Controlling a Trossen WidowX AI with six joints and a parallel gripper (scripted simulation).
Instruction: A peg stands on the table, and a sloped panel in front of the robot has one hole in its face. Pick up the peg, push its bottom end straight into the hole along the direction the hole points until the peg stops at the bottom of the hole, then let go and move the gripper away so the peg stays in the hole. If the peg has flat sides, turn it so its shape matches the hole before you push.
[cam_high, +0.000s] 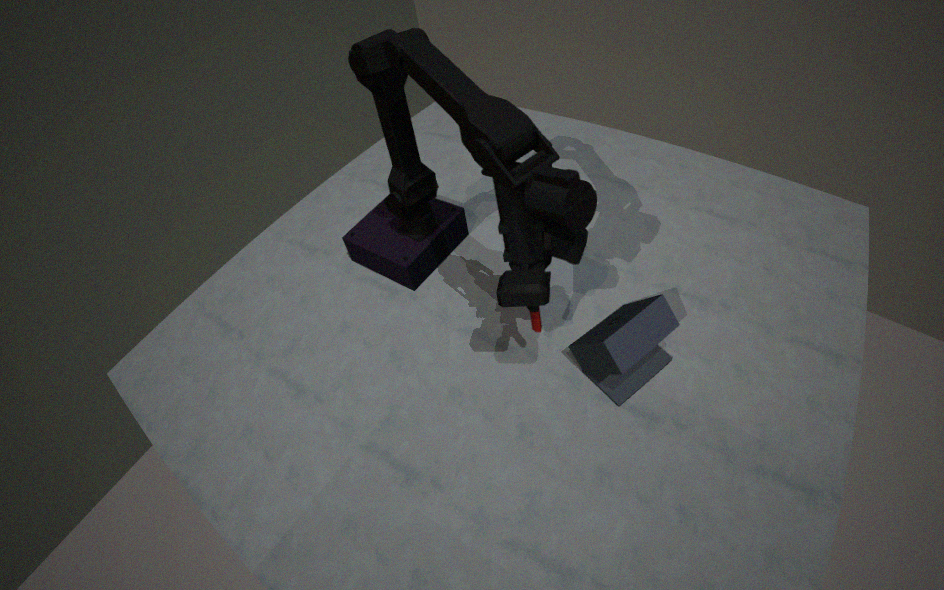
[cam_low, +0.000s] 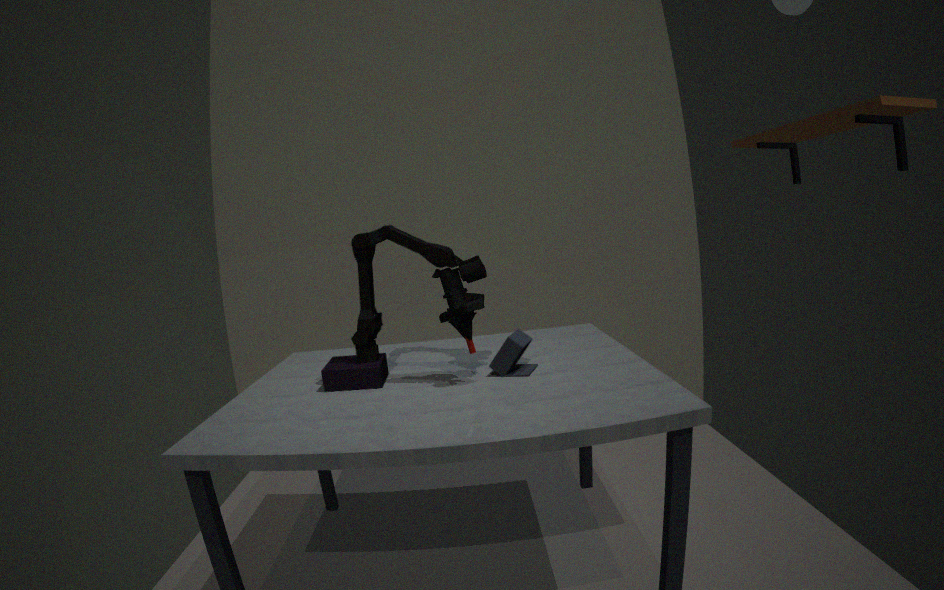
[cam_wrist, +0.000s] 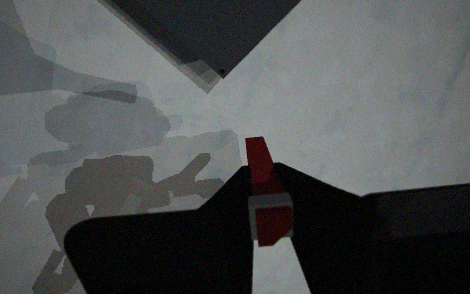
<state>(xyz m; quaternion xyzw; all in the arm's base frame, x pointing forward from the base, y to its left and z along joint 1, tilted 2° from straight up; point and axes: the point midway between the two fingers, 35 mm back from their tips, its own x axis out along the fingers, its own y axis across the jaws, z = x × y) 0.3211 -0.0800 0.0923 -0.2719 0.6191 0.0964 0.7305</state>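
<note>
Right now my gripper tip is 120 mm short of the sloped grey panel, 70 mm to the right of it and 60 mm above it. The rest, counted from my gripper tip: red peg: 20 mm above; then thin flat foot plate: 140 mm ahead, 120 mm below, 60 mm to the left.
</note>
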